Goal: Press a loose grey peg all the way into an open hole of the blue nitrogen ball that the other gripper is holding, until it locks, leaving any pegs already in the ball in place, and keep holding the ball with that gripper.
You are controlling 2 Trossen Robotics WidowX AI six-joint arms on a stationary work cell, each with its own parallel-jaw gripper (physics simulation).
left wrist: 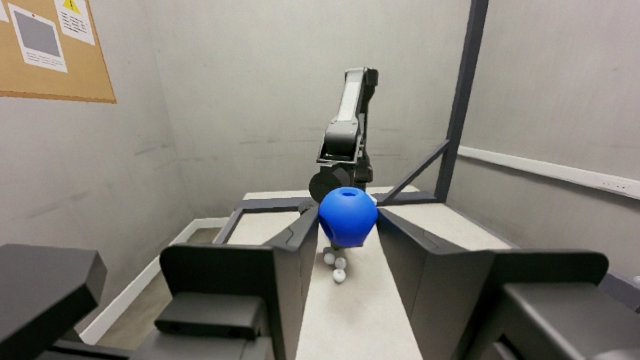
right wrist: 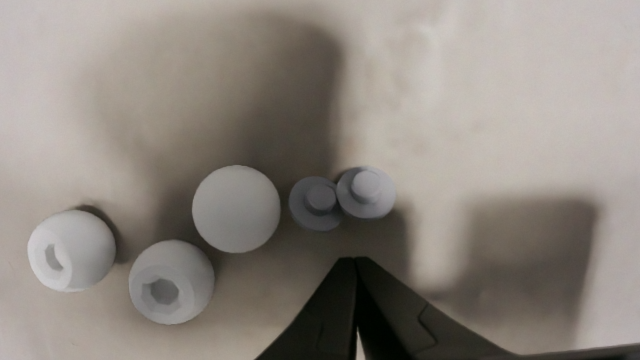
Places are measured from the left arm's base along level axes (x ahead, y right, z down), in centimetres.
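Pixels of known places: left gripper, fingertip midpoint: (left wrist: pixel 347 213); right gripper, fingertip midpoint: (left wrist: pixel 336 249) (right wrist: pixel 352 270).
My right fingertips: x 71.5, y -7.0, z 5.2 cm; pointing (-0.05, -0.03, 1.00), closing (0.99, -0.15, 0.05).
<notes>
Ahead of a thing's pixels: the offset from my right fingertips to its top centre.
The blue nitrogen ball @(dx -25.7, dy -1.0, dz -25.8 cm) (left wrist: pixel 348 222) is held in the air between the fingertips of my left gripper (left wrist: pixel 347 213). An open hole shows on its top and another at its lower left; its far side is hidden. My right gripper (right wrist: pixel 352 270) is shut, its fingertips together with no peg visible between them. Two loose grey pegs, one @(dx -1.3, dy -2.0, dz -0.9 cm) (right wrist: pixel 320 199) on the left and one @(dx +0.0, dy -2.5, dz -0.9 cm) (right wrist: pixel 366 185) on the right, stand side by side on the table beyond those fingertips, stems up. The area beneath the shut fingers is hidden.
Three white balls @(dx -8.3, dy +0.2, dz -1.8 cm) (right wrist: pixel 71 250) @(dx -5.2, dy +0.7, dz -1.6 cm) (right wrist: pixel 171 282) @(dx -3.4, dy -1.6, dz -1.6 cm) (right wrist: pixel 236 209) lie left of the pegs in the right wrist view. In the left wrist view, the other arm (left wrist: pixel 345 135) stands behind the blue ball, and a dark frame post (left wrist: pixel 460 100) rises at the right.
</notes>
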